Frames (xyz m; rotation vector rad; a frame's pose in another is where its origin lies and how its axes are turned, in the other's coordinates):
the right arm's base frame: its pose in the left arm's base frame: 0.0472 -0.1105 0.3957 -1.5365 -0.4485 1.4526
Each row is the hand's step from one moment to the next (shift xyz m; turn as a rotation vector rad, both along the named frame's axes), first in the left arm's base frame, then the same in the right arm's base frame.
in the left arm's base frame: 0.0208 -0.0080 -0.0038 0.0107 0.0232 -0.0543
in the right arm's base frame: 0.0006 0.0002 -0.0226 0.0518 0.0290 -0.0091
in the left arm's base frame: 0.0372 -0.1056 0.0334 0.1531 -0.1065 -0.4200
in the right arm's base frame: -0.0937 0.0125 -0.0686 0.1913 0.3410 -0.2414
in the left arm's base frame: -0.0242 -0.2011 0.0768 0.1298 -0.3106 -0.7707
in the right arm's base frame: -0.2079 0.0445 -0.0417 0.2255 0.7319 -0.3476
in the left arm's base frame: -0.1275 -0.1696 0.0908 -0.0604 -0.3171 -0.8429
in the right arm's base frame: -0.2148 0.0517 0.0668 0.2180 0.8558 -0.1863
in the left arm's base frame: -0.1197 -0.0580 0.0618 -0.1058 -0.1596 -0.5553
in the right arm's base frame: -0.1085 0.0178 0.0970 0.1673 0.5614 -0.0439
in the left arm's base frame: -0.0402 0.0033 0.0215 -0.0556 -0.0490 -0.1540
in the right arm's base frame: -0.0189 -0.0058 0.0412 0.0366 0.1666 0.0101
